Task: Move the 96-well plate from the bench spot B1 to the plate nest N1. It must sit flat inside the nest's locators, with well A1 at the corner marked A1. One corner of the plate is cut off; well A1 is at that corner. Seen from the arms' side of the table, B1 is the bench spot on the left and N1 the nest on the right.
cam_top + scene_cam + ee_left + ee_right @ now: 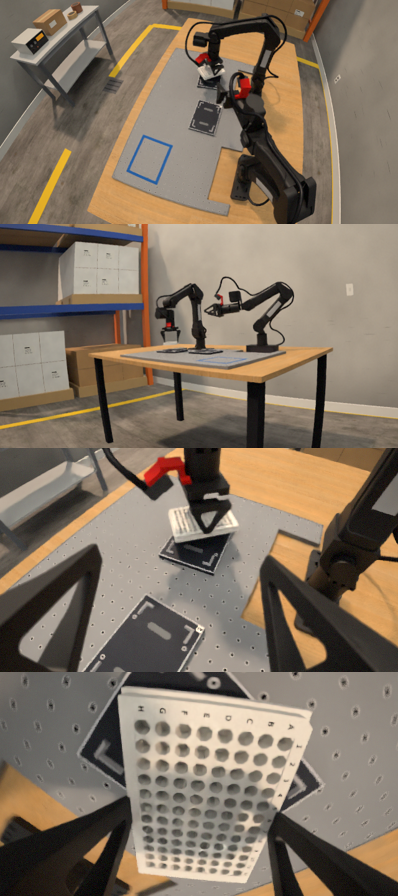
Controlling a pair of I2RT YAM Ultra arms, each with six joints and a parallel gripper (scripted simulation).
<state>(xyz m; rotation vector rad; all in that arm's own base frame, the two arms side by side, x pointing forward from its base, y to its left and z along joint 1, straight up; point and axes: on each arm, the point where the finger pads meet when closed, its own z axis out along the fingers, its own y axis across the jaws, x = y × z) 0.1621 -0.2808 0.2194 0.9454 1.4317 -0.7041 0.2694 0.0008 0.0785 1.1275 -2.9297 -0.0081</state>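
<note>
My right gripper is now 10 mm above the white 96-well plate. Round my right hand: black plate nest 60 mm below.
</note>
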